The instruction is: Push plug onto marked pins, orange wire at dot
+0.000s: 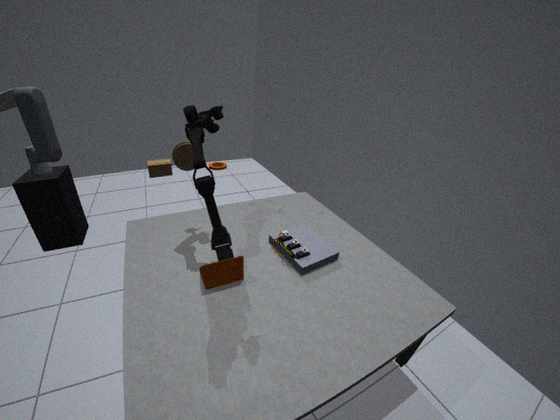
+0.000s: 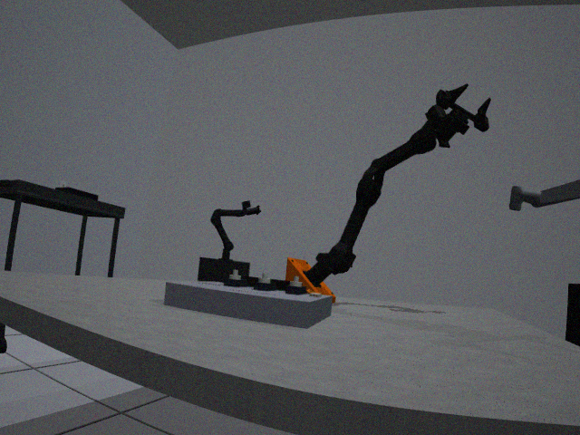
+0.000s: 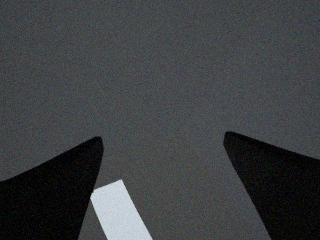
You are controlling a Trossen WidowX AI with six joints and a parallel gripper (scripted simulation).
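The green band lies 58 cm below my gripper tip, 51 cm to the right of it and 19 cm ahead of it. The rest, counted from my gripper tip: holder 63 cm below, 50 cm to the right, 35 cm ahead.
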